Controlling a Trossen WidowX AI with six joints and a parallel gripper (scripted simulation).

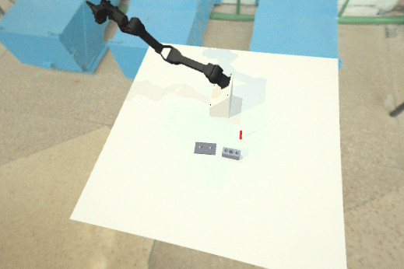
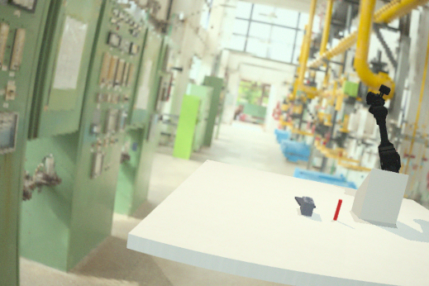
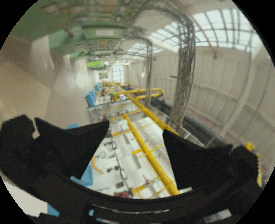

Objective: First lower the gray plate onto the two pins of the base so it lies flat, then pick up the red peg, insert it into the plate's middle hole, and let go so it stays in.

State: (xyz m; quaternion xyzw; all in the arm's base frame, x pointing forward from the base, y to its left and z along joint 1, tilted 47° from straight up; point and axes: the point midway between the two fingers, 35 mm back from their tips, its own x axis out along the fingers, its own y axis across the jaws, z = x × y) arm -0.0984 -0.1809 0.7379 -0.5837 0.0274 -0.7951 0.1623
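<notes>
Right now my gripper tip is 430 mm short of the gray plate, 790 mm to the right of it and 540 mm above it. Also, from my gripper tip: dark base 420 mm ahead, 640 mm to the left, 570 mm below; then red peg 310 mm ahead, 820 mm to the left, 540 mm below.
</notes>
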